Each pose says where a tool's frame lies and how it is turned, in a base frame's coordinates. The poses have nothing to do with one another.
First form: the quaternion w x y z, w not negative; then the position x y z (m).
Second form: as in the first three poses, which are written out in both.
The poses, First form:
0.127 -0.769 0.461 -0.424 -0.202 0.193 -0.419
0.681 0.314 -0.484 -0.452 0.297 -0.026 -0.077
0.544 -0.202 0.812 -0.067 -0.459 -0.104 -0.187
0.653 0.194 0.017 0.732 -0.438 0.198 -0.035
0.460 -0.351 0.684 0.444 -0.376 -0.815 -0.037
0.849 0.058 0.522 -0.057 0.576 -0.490 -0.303
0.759 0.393 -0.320 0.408 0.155 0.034 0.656
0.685 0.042 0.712 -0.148 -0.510 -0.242 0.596
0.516 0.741 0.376 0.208 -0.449 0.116 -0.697
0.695 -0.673 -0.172 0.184 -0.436 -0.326 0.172
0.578 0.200 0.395 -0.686 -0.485 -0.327 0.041
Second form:
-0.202 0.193 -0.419 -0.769 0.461 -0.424 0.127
0.297 -0.026 -0.077 0.314 -0.484 -0.452 0.681
-0.459 -0.104 -0.187 -0.202 0.812 -0.067 0.544
-0.438 0.198 -0.035 0.194 0.017 0.732 0.653
-0.376 -0.815 -0.037 -0.351 0.684 0.444 0.460
0.576 -0.490 -0.303 0.058 0.522 -0.057 0.849
0.155 0.034 0.656 0.393 -0.320 0.408 0.759
-0.510 -0.242 0.596 0.042 0.712 -0.148 0.685
-0.449 0.116 -0.697 0.741 0.376 0.208 0.516
-0.436 -0.326 0.172 -0.673 -0.172 0.184 0.695
-0.485 -0.327 0.041 0.200 0.395 -0.686 0.578

